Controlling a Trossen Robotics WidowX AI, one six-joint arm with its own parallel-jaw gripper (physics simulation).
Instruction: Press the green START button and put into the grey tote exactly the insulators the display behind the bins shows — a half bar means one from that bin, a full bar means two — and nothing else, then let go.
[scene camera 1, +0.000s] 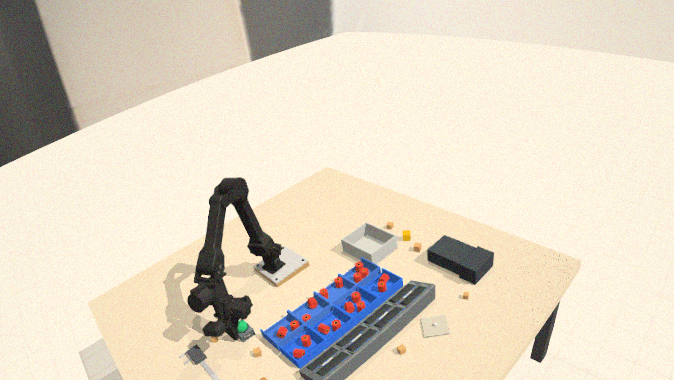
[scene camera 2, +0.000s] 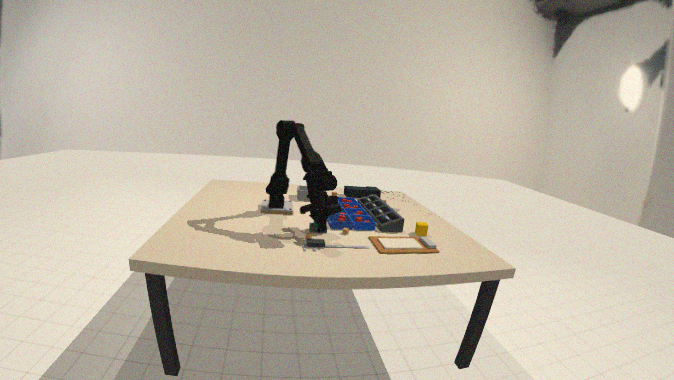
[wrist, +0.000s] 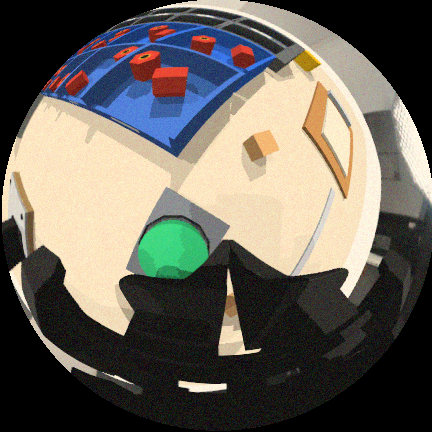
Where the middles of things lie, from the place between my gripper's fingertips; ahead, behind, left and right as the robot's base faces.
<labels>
The grey tote (scene camera 1: 368, 241) is 5 cm ahead of my hand, 58 cm to the left of it and 1 cm above it. Also, from my hand: black box (scene camera 1: 470, 263) 37 cm ahead, 66 cm to the left, 2 cm above.
</labels>
